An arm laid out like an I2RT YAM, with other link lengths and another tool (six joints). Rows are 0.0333 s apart.
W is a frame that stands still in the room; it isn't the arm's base.
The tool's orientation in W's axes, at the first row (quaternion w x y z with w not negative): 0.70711 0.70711 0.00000 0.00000
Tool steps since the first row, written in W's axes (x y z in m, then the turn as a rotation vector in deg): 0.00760 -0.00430 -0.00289 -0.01 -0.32 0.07; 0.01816 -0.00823 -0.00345 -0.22 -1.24 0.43; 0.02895 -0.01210 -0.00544 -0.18 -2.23 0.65; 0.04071 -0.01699 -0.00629 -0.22 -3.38 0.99; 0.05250 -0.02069 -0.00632 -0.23 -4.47 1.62
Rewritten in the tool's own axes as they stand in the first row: 0.00760 -0.00289 0.00430 -0.01 0.07 0.32; 0.01816 -0.00345 0.00823 -0.22 0.43 1.24; 0.02895 -0.00544 0.01210 -0.18 0.65 2.23; 0.04071 -0.00629 0.01699 -0.22 0.99 3.38; 0.05250 -0.00632 0.02069 -0.23 1.62 4.47
